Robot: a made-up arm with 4 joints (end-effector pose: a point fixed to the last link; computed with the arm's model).
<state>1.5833 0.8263 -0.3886 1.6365</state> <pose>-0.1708 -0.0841 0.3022 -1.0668 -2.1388 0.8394</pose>
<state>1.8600 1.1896 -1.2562 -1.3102</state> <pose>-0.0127 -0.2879 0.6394 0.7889 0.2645 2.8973</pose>
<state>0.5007 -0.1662 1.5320 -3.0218</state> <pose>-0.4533 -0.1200 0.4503 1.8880 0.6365 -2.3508</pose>
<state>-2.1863 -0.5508 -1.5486 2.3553</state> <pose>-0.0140 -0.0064 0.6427 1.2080 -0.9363 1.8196</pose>
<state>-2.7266 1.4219 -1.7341 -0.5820</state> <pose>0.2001 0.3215 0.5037 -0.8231 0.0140 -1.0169</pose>
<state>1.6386 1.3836 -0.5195 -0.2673</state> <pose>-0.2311 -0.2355 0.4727 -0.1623 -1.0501 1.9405</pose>
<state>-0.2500 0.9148 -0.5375 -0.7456</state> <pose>-0.4044 0.2191 0.6167 0.1196 -0.4769 0.0941</pose>
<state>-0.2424 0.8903 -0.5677 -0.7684</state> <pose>-0.4125 0.2143 0.6215 0.1679 -0.4963 0.1230</pose>
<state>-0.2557 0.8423 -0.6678 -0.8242</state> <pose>-0.4320 0.2089 0.6289 0.2657 -0.5563 0.1890</pose>
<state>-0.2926 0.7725 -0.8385 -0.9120</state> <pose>-0.4610 0.2017 0.6328 0.4005 -0.6583 0.2965</pose>
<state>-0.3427 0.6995 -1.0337 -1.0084</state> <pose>-0.4886 0.1946 0.6272 0.5236 -0.7743 0.4240</pose>
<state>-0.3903 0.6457 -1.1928 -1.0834</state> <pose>-0.5058 0.1914 0.6159 0.5958 -0.8670 0.5316</pose>
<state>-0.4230 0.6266 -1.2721 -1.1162</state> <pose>-0.5116 0.1939 0.6082 0.6111 -0.9110 0.5808</pose>
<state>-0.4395 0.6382 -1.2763 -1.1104</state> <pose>-0.5099 0.2002 0.6072 0.5888 -0.9112 0.5709</pose>
